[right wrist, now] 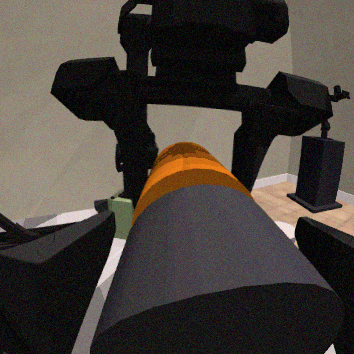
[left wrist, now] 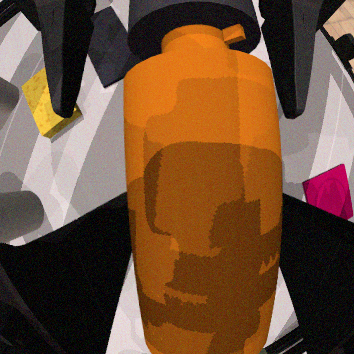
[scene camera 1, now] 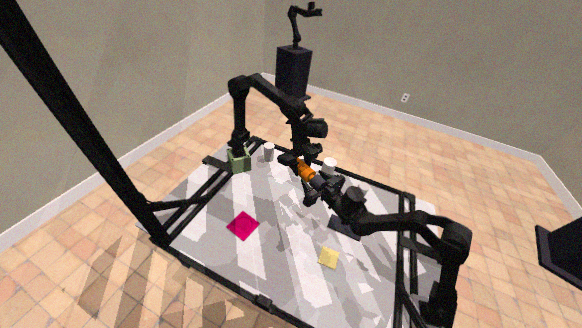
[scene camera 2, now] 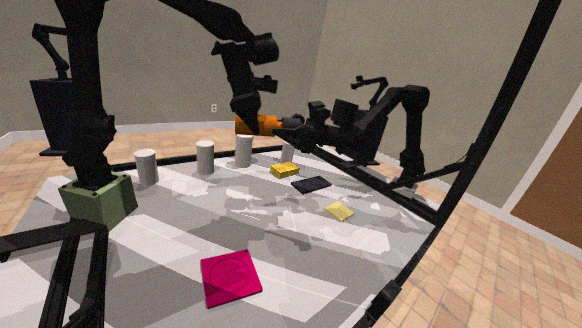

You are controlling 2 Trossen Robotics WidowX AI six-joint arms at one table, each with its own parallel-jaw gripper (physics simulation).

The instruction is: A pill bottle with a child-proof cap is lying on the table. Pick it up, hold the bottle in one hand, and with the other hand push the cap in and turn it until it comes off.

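Observation:
The orange pill bottle (scene camera 1: 305,172) (scene camera 2: 267,125) (left wrist: 204,175) (right wrist: 186,165) hangs on its side in the air above the back of the table. My left gripper (scene camera 1: 299,170) (scene camera 2: 252,125) (left wrist: 200,199) comes down from above and is shut on the bottle's body. The dark grey cap (scene camera 1: 317,183) (left wrist: 193,14) (right wrist: 211,263) points toward my right arm. My right gripper (scene camera 1: 315,186) (scene camera 2: 288,125) (right wrist: 210,225) is open, with one finger on each side of the cap and a gap between each finger and the cap.
Grey cylinders (scene camera 1: 269,151) (scene camera 1: 329,166) (scene camera 2: 205,156) (scene camera 2: 243,150) stand along the back edge. A magenta tile (scene camera 1: 243,225) (scene camera 2: 229,276), a yellow tile (scene camera 1: 329,257) (scene camera 2: 339,211), a dark tile (scene camera 2: 310,184) and a yellow sponge (scene camera 2: 284,169) lie on the table. A green block (scene camera 1: 239,161) sits at the left arm's base.

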